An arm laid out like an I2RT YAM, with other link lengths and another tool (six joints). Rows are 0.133 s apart.
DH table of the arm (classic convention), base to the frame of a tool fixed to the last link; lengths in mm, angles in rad. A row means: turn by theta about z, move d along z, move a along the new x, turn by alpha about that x. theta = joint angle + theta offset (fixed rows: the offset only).
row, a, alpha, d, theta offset
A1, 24.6, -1.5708, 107, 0
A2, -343.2, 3.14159, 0, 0
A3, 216.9, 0, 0, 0.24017
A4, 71, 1.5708, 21.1, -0.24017
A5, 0, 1.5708, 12.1, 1.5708
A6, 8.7, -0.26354, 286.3, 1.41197
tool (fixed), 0, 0, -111.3, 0
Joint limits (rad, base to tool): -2.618..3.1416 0..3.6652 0..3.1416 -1.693..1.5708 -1.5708..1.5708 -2.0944..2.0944
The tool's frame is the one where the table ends.
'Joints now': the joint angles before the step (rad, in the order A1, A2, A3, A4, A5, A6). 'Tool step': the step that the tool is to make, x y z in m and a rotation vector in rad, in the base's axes. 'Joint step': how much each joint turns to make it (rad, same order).
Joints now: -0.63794, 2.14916, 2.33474, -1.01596, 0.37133, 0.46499
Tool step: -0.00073, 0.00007, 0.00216, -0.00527, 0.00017, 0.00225
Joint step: -0.00008, -0.00446, -0.00207, 0.00243, 0.00161, -0.00499
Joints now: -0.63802, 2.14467, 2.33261, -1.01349, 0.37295, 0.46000
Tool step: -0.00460, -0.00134, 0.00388, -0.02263, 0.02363, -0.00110
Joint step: 0.00078, -0.00816, -0.00890, 0.00356, 0.02495, -0.02214
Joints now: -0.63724, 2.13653, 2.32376, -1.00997, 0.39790, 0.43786
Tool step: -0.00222, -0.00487, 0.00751, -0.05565, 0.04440, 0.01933
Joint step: 0.00357, -0.00951, -0.01861, 0.03328, 0.04071, -0.06614
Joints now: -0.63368, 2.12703, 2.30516, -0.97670, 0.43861, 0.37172
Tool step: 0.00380, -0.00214, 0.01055, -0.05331, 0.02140, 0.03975
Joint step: 0.00683, -0.01552, -0.02116, 0.04984, 0.01554, -0.06961
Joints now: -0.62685, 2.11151, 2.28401, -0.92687, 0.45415, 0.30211
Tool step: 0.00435, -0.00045, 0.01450, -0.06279, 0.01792, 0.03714
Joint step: 0.01117, -0.01924, -0.01909, 0.05354, 0.02150, -0.07070
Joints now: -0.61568, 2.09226, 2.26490, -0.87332, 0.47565, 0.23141
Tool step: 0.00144, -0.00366, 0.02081, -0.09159, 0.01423, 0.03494
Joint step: 0.00456, -0.03407, -0.04704, 0.09899, 0.02676, -0.09552
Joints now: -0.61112, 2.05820, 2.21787, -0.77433, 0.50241, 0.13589
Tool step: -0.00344, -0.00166, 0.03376, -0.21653, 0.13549, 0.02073
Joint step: 0.03007, -0.06068, -0.13848, 0.22616, 0.14008, -0.25475
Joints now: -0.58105, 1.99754, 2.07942, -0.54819, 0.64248, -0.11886
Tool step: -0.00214, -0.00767, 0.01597, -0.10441, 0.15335, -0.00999
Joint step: 0.00432, 0.01590, 0.01408, 0.05249, 0.08635, -0.19227
